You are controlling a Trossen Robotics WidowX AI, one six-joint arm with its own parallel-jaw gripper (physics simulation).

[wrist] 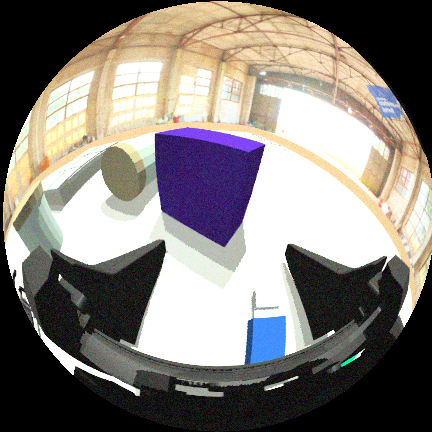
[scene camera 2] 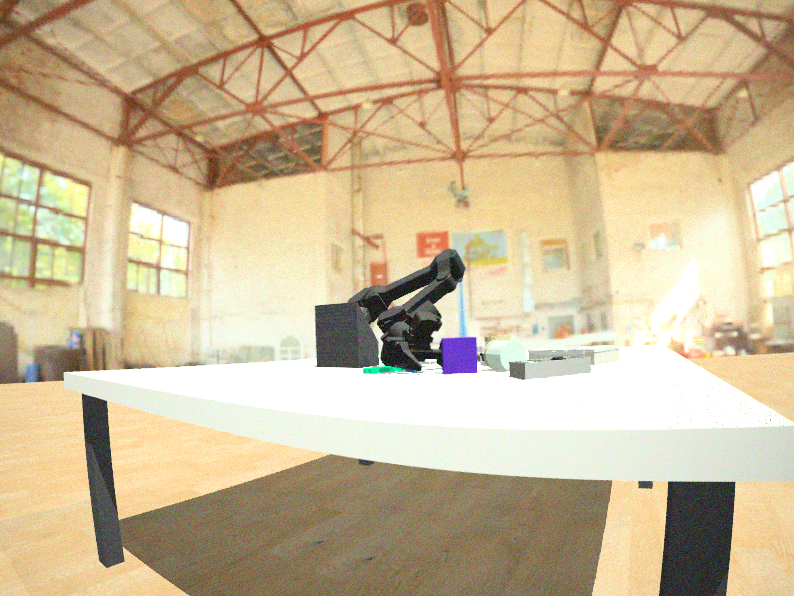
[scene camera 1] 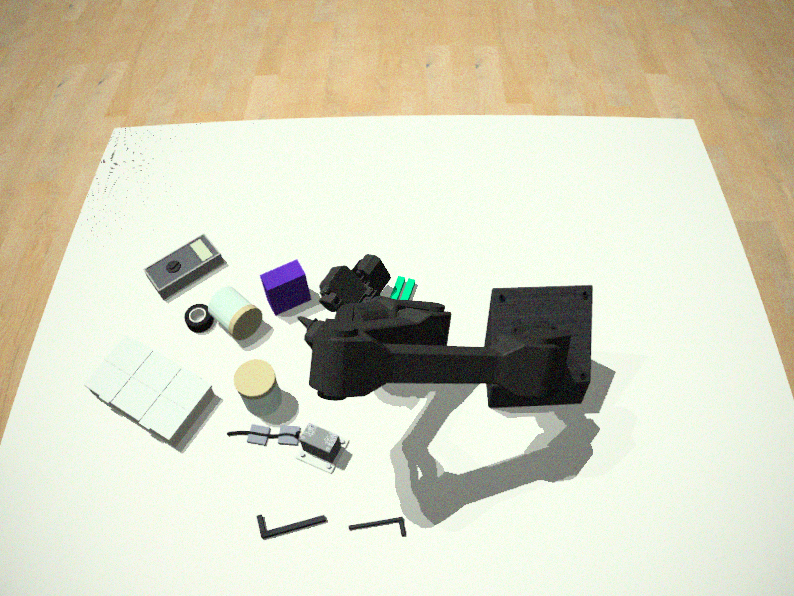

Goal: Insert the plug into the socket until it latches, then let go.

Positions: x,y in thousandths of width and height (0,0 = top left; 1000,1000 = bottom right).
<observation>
My gripper (scene camera 1: 396,501) is open and touches a blue plug. A purple cube (scene camera 1: 360,482) rests on the table. I also see a white tiled tray (scene camera 1: 210,670) and a grey socket block (scene camera 1: 405,753).
The purple cube shows as well in the wrist view (wrist: 476,413) and in scene camera 2 (scene camera 2: 579,596). My gripper is seen too in the wrist view (wrist: 527,575) and in scene camera 2 (scene camera 2: 554,620). The white tiled tray shows as well in the wrist view (wrist: 142,434) and in scene camera 2 (scene camera 2: 755,595).
</observation>
